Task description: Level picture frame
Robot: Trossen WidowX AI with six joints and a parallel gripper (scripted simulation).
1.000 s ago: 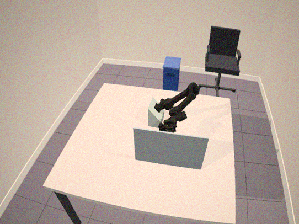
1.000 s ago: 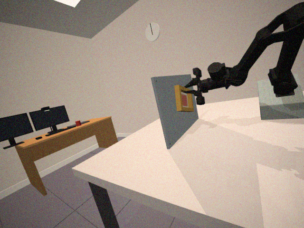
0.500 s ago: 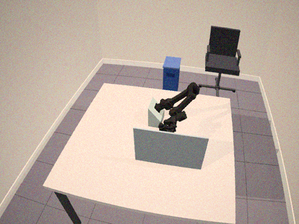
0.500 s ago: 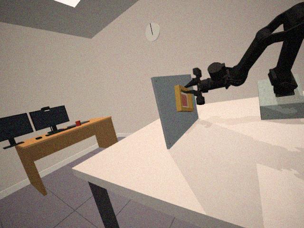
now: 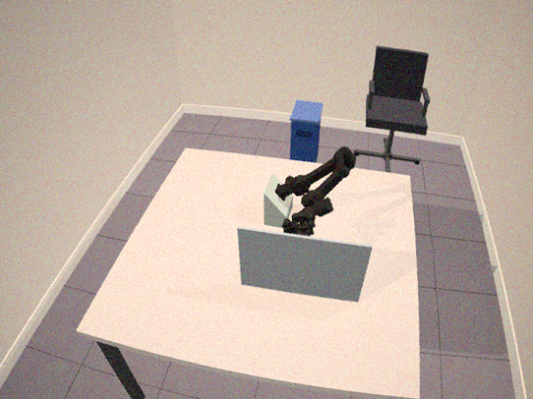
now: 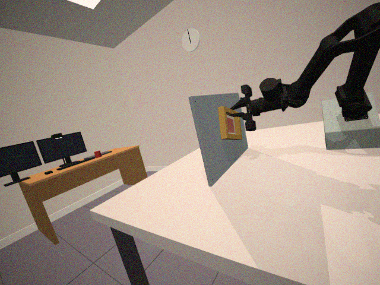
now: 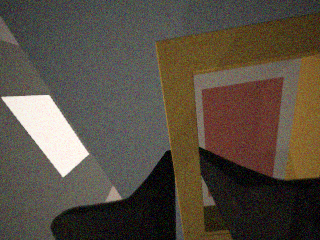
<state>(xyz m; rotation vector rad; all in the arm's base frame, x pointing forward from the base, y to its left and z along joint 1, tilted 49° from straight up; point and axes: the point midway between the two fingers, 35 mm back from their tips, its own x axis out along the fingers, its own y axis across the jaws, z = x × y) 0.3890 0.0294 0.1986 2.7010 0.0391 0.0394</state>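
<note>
Right now the picture frame is 20 mm to the left of my gripper tip and 50 mm below it. The rest, counted from my gripper tip: grey wall panel (20 mm ahead, 10 mm to the left, 70 mm below).
</note>
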